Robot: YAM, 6 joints.
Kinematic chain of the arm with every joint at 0, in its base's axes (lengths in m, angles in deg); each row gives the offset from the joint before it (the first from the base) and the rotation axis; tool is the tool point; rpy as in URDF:
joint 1: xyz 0 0 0.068 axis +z
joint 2: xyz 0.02 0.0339 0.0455 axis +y
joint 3: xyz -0.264 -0.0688 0 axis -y
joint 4: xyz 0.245 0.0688 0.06 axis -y
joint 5: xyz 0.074 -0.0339 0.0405 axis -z
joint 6: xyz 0.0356 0 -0.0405 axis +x
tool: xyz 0 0 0 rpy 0 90 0
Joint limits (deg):
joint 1: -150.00..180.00
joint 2: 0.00..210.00
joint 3: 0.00..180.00
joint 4: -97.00..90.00
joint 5: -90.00..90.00
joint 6: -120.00..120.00
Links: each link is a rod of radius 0.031 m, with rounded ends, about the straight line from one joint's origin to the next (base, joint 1, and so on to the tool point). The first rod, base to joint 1, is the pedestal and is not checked.
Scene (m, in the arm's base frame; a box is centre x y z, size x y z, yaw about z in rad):
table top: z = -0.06
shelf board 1: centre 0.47 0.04 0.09 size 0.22 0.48 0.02 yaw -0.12
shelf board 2: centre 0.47 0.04 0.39 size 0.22 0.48 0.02 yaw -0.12
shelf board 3: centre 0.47 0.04 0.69 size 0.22 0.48 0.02 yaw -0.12
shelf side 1: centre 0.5 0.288 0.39 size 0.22 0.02 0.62 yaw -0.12
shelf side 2: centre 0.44 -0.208 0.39 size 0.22 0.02 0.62 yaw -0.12
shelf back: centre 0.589 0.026 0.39 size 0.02 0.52 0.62 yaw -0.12
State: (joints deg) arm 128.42 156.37 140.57 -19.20 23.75 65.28
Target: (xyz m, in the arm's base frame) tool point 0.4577 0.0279 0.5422
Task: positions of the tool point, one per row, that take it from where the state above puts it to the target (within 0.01 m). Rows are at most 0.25 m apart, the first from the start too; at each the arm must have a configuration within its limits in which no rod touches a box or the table.
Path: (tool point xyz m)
1: -0.2580 0.5258 0.3141
2: -0.1363 0.4997 0.4711
3: -0.0329 0.4013 0.6021
4: 0.0211 0.2503 0.6915
5: 0.0947 0.2755 0.6747
6: 0.1786 0.2772 0.6543
7: 0.2653 0.2523 0.6304
8: 0.3460 0.2005 0.6035
9: 0.4126 0.1241 0.5739
10: 0.4577 0.0279 0.5422

